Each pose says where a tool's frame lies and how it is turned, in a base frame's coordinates. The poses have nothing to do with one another.
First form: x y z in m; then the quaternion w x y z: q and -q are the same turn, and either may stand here.
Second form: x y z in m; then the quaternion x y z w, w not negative. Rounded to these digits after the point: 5 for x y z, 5 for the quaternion.
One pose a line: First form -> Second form
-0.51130 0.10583 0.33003 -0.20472 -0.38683 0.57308 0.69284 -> -0.51130 0.10583 0.33003 0.38683 -0.57308 -0.69284 0.20472
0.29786 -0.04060 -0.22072 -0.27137 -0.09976 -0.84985 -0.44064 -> 0.29786 -0.04060 -0.22072 0.09976 0.84985 0.44064 0.27137
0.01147 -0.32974 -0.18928 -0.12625 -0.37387 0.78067 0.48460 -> 0.01147 -0.32974 -0.18928 0.37387 -0.78067 -0.48460 0.12625
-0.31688 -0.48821 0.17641 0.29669 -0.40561 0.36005 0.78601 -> -0.31688 -0.48821 0.17641 -0.40561 0.36005 0.78601 0.29669
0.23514 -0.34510 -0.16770 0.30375 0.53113 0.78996 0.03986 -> 0.23514 -0.34510 -0.16770 0.53113 0.78996 0.03986 0.30375
